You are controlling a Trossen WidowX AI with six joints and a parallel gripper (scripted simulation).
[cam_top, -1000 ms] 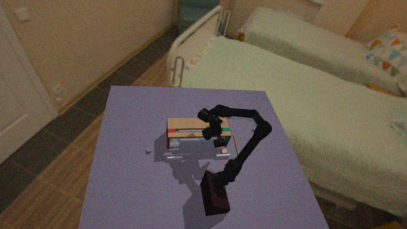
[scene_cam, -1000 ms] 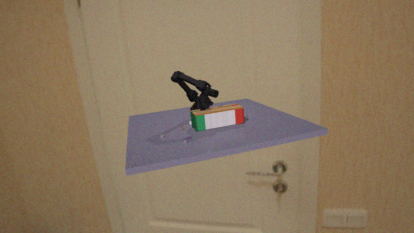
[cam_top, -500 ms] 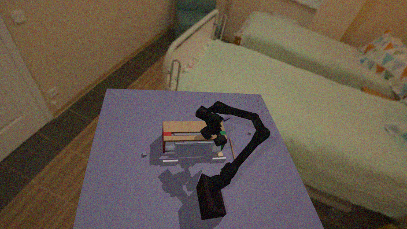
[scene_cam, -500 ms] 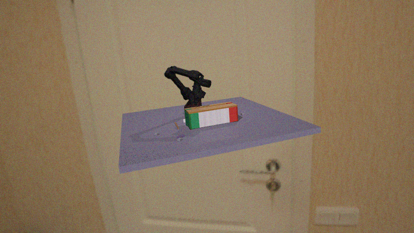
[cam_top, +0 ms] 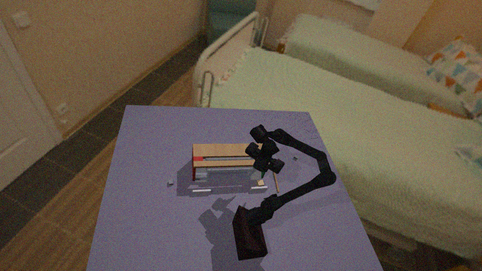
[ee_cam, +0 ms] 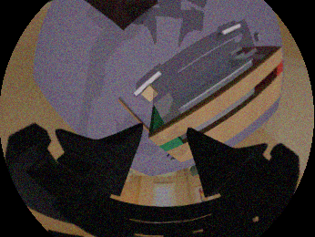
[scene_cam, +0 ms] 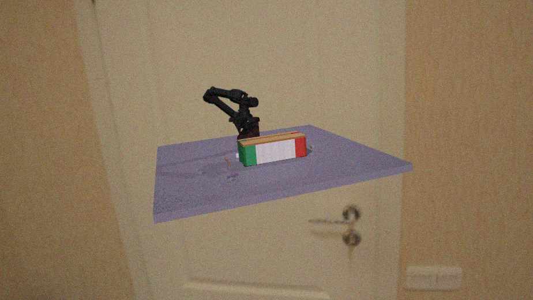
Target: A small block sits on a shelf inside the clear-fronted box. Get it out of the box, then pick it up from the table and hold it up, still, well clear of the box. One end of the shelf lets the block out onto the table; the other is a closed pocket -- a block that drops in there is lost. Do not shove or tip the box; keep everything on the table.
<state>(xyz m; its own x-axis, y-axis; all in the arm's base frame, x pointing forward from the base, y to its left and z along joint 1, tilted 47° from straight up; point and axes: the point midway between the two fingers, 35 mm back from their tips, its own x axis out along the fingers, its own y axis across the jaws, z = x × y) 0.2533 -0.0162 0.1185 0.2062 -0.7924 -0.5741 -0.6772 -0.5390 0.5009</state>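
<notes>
My gripper tip is 14 cm above the tan block, 3 cm past it and 2 cm to the left of it. Also, from my gripper tip: box (14 cm to the left, 9 cm below, 5 cm ahead); thin tan stick (15 cm below, 12 cm to the right, 2 cm ahead).
</notes>
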